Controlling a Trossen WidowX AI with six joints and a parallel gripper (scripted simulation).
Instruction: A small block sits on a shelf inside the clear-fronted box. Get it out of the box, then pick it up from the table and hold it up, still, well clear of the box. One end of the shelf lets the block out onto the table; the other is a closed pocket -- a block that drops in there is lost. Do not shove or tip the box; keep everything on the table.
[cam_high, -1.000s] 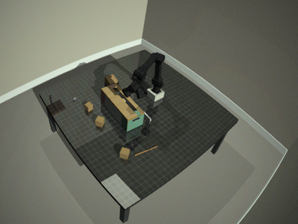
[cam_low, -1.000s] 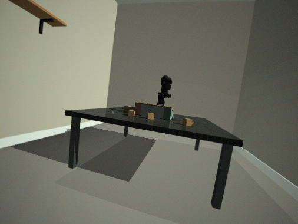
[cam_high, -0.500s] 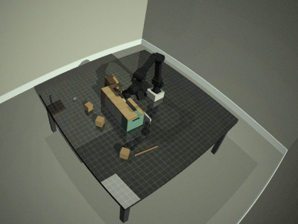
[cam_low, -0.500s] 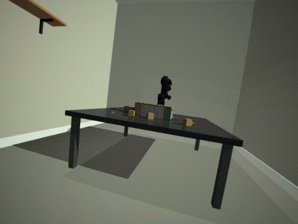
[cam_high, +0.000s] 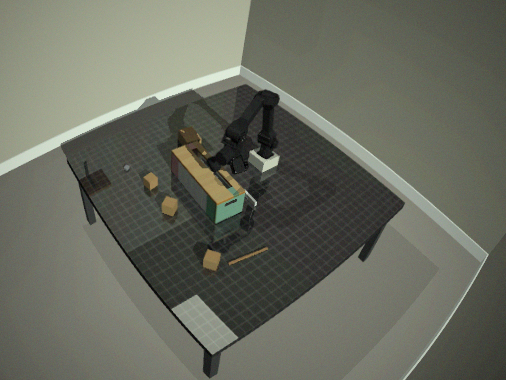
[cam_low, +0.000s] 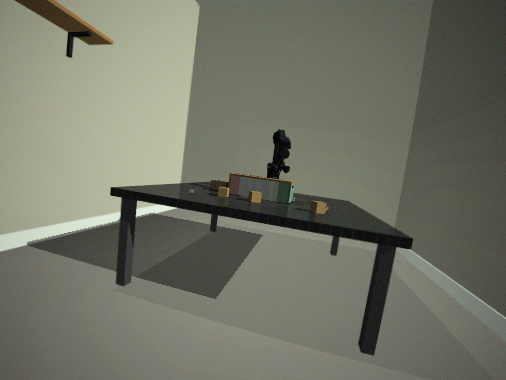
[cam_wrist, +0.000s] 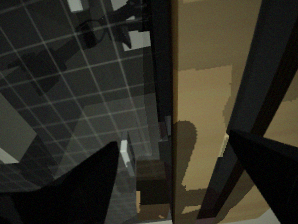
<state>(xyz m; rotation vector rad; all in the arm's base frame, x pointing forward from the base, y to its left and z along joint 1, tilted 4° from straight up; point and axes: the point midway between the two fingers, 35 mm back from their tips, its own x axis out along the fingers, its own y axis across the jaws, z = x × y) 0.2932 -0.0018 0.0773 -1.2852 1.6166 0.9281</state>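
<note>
My gripper tip is 3 cm short of the long box, 3 cm to the left of it and 6 cm above it. Also, from my gripper tip: small grey bit (26 cm ahead, 41 cm to the right, 11 cm below); thin stick (19 cm ahead, 34 cm to the left, 12 cm below); tan block (4 cm ahead, 5 cm to the right, 4 cm below).
</note>
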